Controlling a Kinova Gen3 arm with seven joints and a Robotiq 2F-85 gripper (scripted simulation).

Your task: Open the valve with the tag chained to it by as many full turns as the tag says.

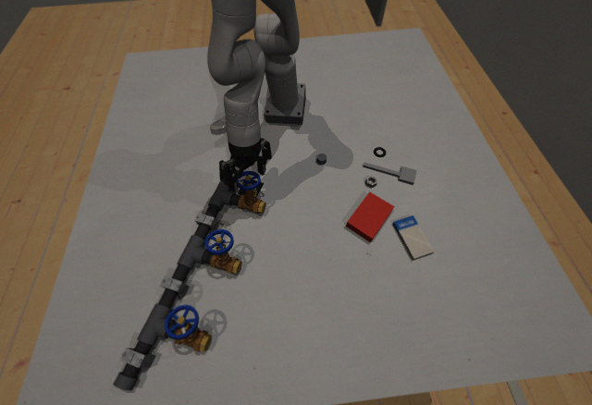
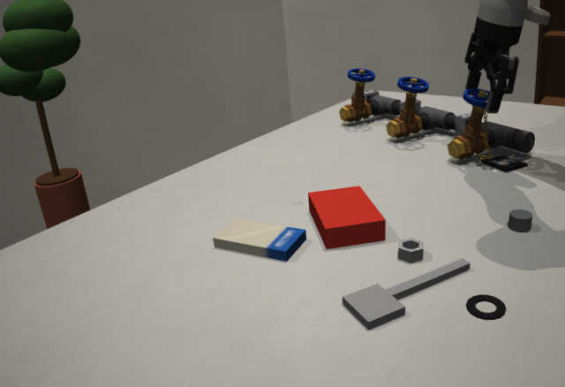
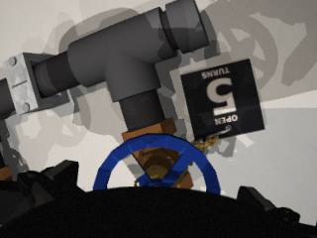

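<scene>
The black tag is 4 cm behind my hand and 12 cm below it. Round my hand: red block (13 cm ahead, 31 cm to the left, 11 cm below); then small grey cylinder (10 cm behind, 23 cm to the left, 11 cm below); then grey paddle-shaped tool (44 cm to the left, 12 cm below).
</scene>
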